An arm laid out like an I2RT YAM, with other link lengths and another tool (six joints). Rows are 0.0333 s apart.
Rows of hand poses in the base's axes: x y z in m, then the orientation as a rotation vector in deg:
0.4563, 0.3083, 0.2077, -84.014, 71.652, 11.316
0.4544, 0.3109, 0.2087, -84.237, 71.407, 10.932
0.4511, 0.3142, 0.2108, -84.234, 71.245, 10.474
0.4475, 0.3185, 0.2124, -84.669, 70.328, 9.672
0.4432, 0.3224, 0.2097, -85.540, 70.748, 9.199
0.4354, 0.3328, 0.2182, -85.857, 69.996, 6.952
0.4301, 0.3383, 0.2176, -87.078, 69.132, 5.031
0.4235, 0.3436, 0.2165, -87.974, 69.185, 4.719
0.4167, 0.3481, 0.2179, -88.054, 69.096, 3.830
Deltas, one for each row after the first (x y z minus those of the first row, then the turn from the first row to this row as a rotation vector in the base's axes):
-0.0019, 0.0026, 0.0010, -0.253, -0.347, 0.044
-0.0052, 0.0059, 0.0031, -0.388, -0.719, -0.100
-0.0088, 0.0102, 0.0047, -0.769, -1.729, 0.181
-0.0131, 0.0141, 0.0020, -1.780, -1.536, 0.171
-0.0209, 0.0245, 0.0105, -2.744, -3.248, -0.390
-0.0262, 0.0300, 0.0099, -4.257, -4.667, -0.289
-0.0328, 0.0353, 0.0088, -5.108, -4.618, -0.023
-0.0396, 0.0398, 0.0102, -5.533, -5.147, -0.369

